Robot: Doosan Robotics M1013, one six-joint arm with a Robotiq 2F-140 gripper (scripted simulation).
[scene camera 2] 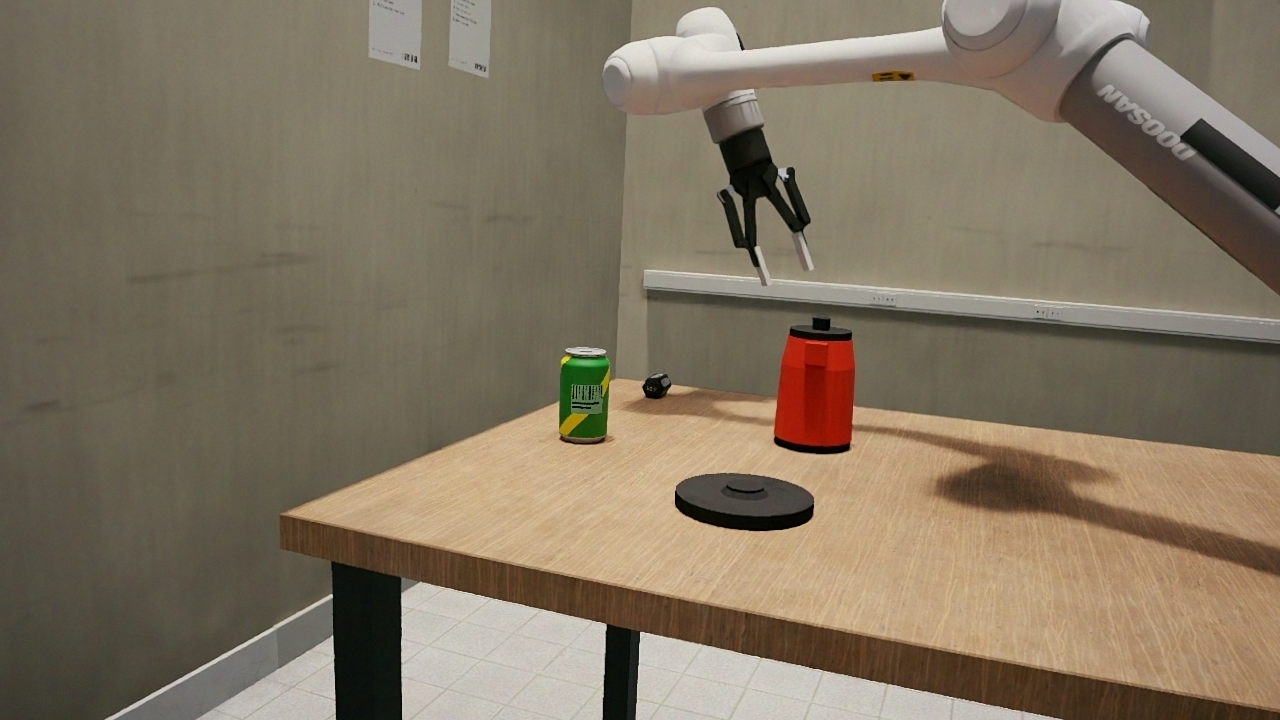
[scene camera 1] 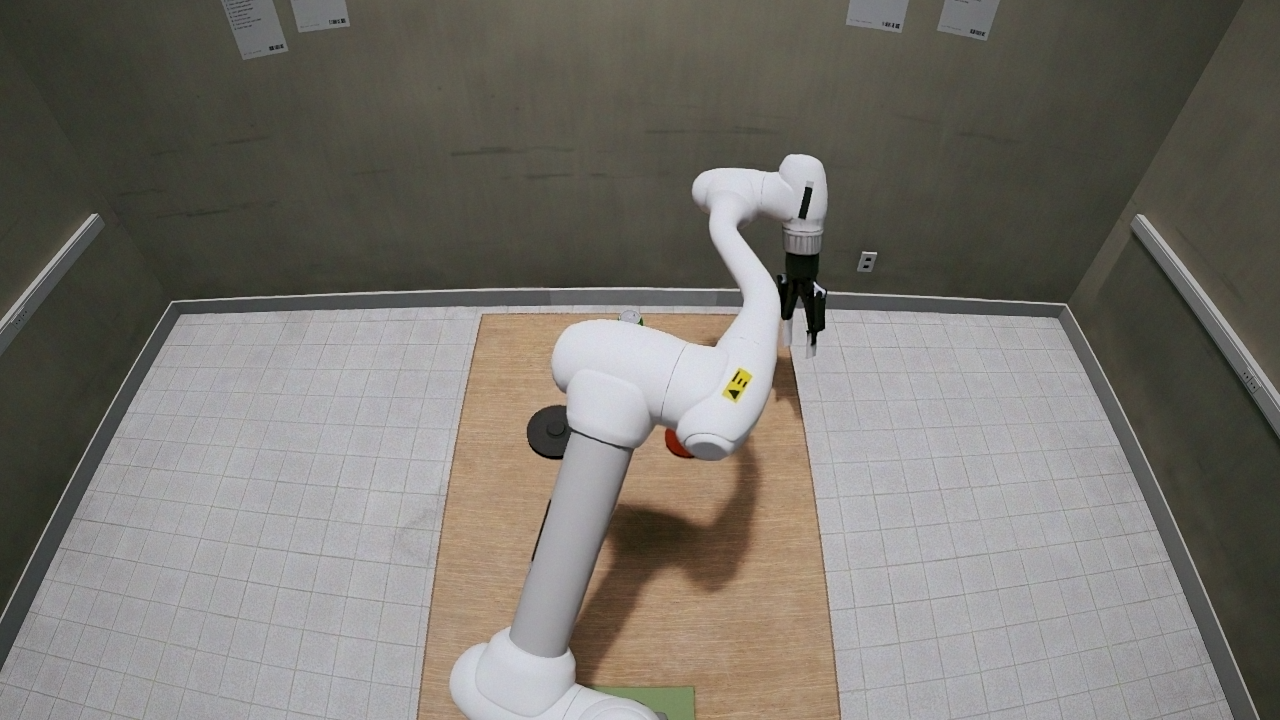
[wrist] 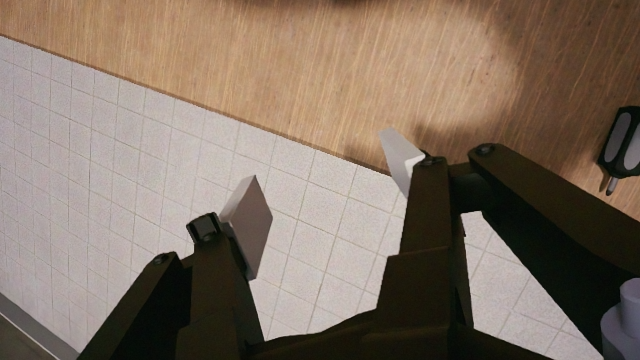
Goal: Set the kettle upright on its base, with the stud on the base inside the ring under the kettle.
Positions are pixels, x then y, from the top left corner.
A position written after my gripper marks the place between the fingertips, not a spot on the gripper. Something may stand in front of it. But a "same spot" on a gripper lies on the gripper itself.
My gripper shows in scene camera 2, in scene camera 1 and in the wrist view [323, 176]. A round black base shows in scene camera 2 and in scene camera 1; in the wrist view it is out of frame. The same spot on the round black base: [scene camera 1: 549, 440] is [scene camera 2: 769, 501]. The same spot on my gripper: [scene camera 2: 796, 224] is [scene camera 1: 809, 327].
